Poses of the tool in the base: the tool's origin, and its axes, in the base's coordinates. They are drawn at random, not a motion.
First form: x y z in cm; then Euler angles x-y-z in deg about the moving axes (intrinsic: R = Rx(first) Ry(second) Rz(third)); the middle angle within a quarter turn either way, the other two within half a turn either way.
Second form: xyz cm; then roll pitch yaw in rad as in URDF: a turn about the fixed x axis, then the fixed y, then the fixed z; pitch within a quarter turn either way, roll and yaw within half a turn. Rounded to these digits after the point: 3 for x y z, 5 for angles.
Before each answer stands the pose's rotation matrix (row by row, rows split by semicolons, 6 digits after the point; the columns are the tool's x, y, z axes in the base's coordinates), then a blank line. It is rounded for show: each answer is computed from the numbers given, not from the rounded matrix.
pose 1, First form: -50.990, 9.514, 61.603, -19.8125, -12.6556, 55.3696
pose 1, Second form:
0.554474 -0.802844 -0.219090; 0.816329 0.473539 0.330708; -0.161759 -0.362219 0.917950

-50.990, 9.514, 61.603, -0.37584, 0.16247, 0.97415
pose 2, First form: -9.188, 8.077, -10.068, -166.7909, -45.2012, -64.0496
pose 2, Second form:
0.308336 0.633575 -0.709585; 0.946337 -0.280220 0.161009; -0.096828 -0.721152 -0.685977

-9.188, 8.077, -10.068, -2.33120, 0.09698, 1.25582
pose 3, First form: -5.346, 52.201, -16.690, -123.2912, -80.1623, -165.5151
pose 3, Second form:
-0.165427 0.042736 -0.985296; -0.660129 0.737450 0.142819; 0.732710 0.674048 -0.093783

-5.346, 52.201, -16.690, 1.70904, -0.82230, -1.81634
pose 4, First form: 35.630, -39.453, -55.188, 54.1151, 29.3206, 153.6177
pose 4, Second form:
-0.781085 -0.387433 0.489696; -0.094963 -0.701409 -0.706405; 0.617162 -0.598265 0.511068

35.630, -39.453, -55.188, -0.86384, -0.66513, -3.02061
